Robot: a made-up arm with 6 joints. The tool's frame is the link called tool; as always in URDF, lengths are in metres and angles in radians. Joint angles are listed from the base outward.
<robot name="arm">
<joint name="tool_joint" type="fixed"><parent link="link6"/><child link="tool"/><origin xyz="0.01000 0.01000 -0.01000" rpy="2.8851 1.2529 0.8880"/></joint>
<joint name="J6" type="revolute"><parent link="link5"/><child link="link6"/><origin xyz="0.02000 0.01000 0.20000" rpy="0.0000 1.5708 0.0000"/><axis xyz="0 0 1"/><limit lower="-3.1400" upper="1.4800"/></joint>
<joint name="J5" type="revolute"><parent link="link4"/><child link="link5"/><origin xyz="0.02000 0.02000 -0.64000" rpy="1.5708 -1.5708 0.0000"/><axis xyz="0 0 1"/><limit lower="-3.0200" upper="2.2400"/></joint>
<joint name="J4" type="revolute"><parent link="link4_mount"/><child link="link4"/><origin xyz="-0.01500 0.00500 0.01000" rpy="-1.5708 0.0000 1.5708"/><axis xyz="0 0 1"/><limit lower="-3.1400" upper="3.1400"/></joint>
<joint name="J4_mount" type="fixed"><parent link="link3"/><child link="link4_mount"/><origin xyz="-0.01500 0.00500 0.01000" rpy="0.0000 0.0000 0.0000"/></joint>
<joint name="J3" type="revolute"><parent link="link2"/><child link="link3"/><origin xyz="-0.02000 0.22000 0.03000" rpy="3.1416 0.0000 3.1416"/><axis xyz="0 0 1"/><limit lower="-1.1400" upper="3.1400"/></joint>
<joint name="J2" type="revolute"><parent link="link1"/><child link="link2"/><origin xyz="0.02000 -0.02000 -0.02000" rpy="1.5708 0.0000 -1.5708"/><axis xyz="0 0 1"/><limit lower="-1.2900" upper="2.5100"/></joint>
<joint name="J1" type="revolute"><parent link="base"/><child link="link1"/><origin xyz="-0.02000 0.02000 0.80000" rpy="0.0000 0.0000 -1.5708"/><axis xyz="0 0 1"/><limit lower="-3.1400" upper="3.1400"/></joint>
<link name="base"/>
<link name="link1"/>
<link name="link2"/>
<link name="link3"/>
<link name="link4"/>
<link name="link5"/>
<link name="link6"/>
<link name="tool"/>
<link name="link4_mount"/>
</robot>
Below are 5 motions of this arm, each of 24 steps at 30 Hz.
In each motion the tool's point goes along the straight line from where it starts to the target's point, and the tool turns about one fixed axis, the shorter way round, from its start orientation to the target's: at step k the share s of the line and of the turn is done. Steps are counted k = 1, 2, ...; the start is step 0. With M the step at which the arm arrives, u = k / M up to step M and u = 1 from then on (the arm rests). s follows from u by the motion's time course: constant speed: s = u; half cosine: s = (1 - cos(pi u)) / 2; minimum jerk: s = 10 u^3 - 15 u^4 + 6 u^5.
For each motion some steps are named. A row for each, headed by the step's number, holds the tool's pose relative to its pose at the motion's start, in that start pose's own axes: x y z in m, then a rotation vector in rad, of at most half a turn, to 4 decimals.
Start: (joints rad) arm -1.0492 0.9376 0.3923 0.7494 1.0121 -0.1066
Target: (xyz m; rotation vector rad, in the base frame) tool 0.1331 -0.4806 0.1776 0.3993 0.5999 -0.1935
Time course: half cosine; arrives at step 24
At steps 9, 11, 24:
9: -0.0490 0.0719 -0.1507 0.1213 0.1845 0.0613
11: -0.0691 0.1013 -0.2122 0.1708 0.2598 0.0863
24: -0.1589 0.2329 -0.4881 0.3929 0.5976 0.1985

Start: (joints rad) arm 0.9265 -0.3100 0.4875 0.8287 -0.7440 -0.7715
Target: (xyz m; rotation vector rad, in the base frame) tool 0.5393 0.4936 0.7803 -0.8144 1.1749 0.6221
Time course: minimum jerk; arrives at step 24
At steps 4, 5, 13, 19, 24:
4: 0.0164 -0.0130 -0.0233 -0.0324 0.0484 -0.0117
5: 0.0298 -0.0236 -0.0423 -0.0589 0.0879 -0.0213
13: 0.2669 -0.2112 -0.3787 -0.5271 0.7873 -0.1911
19: 0.4321 -0.3419 -0.6132 -0.8534 1.2748 -0.3095
24: 0.4619 -0.3655 -0.6555 -0.9123 1.3627 -0.3308

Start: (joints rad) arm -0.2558 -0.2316 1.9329 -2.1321 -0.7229 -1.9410
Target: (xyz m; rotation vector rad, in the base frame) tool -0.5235 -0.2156 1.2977 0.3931 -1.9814 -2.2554
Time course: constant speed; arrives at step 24
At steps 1, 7, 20, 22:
1: -0.0058 -0.0121 -0.0176 0.0006 0.0355 -0.0264
7: -0.0404 -0.0844 -0.1231 0.0043 0.2485 -0.1845
20: -0.1155 -0.2411 -0.3517 0.0122 0.7101 -0.5271
22: -0.1271 -0.2652 -0.3869 0.0134 0.7811 -0.5799

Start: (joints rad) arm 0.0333 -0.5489 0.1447 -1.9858 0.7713 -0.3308
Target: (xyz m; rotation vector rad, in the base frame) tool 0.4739 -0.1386 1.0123 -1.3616 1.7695 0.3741
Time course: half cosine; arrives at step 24
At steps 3, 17, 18, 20, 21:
3: 0.0013 0.0047 0.0120 0.0181 -0.0433 0.0453
17: 0.0274 0.1003 0.2543 0.3825 -0.9156 0.9580
18: 0.0291 0.1064 0.2699 0.4059 -0.9716 1.0165
20: 0.0318 0.1163 0.2950 0.4437 -1.0620 1.1112
21: 0.0328 0.1199 0.3041 0.4575 -1.0949 1.1456

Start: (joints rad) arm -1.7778 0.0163 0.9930 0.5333 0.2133 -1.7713
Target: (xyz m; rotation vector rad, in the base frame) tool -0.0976 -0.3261 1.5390 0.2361 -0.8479 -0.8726
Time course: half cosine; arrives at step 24
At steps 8, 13, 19, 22, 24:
8: 0.0165 -0.0320 -0.0279 -0.0952 0.0533 -0.1234
13: 0.0374 -0.0723 -0.0631 -0.2154 0.1204 -0.2790
19: 0.0593 -0.1147 -0.1001 -0.3416 0.1910 -0.4427
22: 0.0650 -0.1257 -0.1098 -0.3745 0.2094 -0.4852
24: 0.0661 -0.1279 -0.1117 -0.3810 0.2130 -0.4937

